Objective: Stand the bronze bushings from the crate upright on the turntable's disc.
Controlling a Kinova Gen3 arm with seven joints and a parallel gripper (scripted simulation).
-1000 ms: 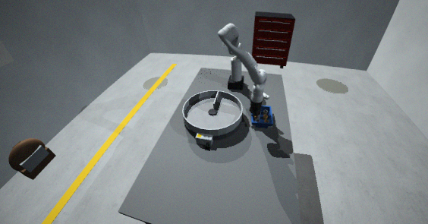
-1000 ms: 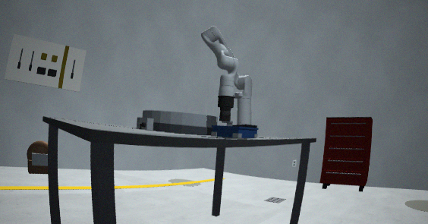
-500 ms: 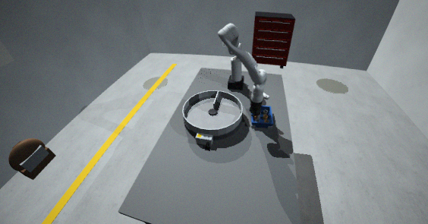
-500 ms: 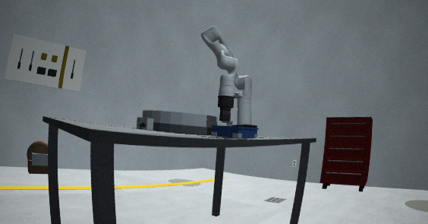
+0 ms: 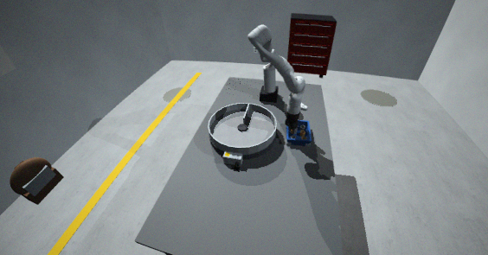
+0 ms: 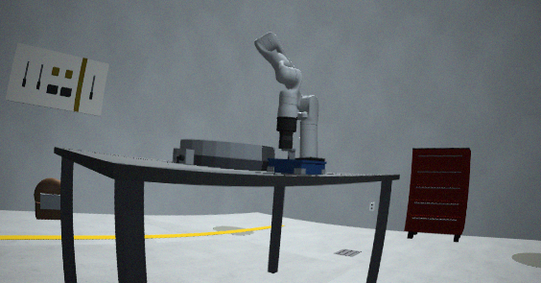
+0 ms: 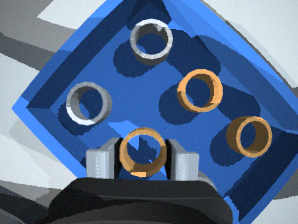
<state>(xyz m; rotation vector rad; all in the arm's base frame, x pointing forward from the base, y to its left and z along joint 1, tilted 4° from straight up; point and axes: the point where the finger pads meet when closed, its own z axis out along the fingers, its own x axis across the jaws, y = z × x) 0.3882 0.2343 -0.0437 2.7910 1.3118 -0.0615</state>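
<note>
My hand is 30 mm to the right of the blue crate and 20 mm above it. Round my hand: turntable 310 mm to the right, 80 mm ahead, 10 mm above.
</note>
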